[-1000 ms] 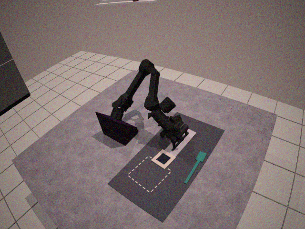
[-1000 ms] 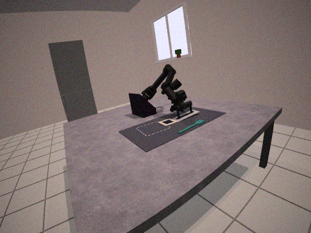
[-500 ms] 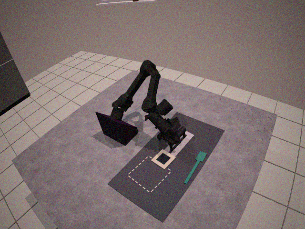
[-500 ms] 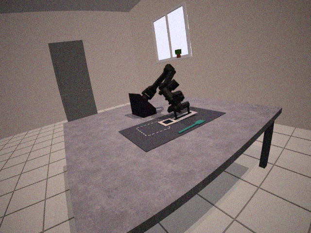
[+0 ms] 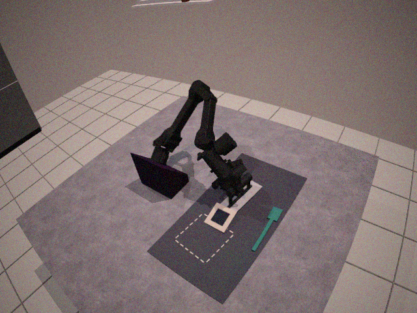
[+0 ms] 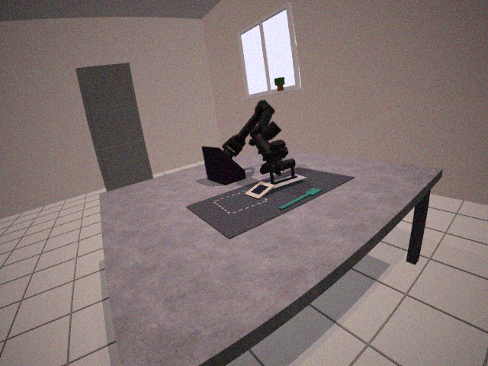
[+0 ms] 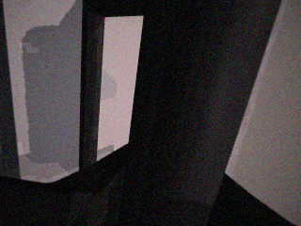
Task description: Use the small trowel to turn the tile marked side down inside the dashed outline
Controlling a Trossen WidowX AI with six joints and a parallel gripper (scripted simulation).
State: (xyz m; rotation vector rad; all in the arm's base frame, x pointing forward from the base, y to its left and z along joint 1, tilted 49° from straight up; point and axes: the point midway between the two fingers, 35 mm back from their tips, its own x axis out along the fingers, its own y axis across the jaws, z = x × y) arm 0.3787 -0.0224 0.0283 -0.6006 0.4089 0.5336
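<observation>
The dark mat lies 8 cm below my gripper tip, 5 cm to the right of it and 1 cm behind it. Also, from my gripper tip: teal trowel (13 cm ahead, 6 cm below, 4 cm to the right); then cream tile (9 cm to the right, 5 cm below, 4 cm behind).
</observation>
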